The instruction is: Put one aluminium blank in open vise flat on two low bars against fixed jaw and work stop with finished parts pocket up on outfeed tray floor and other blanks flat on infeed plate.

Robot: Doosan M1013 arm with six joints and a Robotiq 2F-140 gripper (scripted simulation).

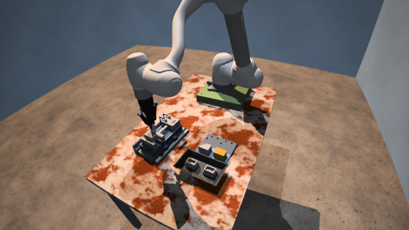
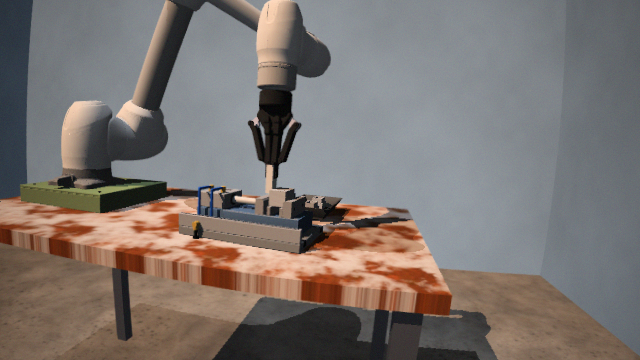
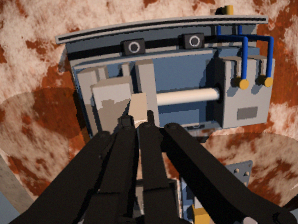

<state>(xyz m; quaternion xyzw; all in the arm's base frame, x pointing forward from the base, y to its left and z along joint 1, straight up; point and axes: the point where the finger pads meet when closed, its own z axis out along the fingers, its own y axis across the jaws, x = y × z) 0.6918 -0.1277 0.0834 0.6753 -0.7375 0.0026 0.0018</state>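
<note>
My gripper is now 6 cm past the piston rod, 1 cm to the right of it and 6 cm above it. Also, from my hand: infeed plate: 12 cm behind, 32 cm to the left, 13 cm below; then vise: 4 cm behind, 1 cm to the left, 10 cm below; then aluminium blank: 8 cm behind, 27 cm to the left, 11 cm below.
</note>
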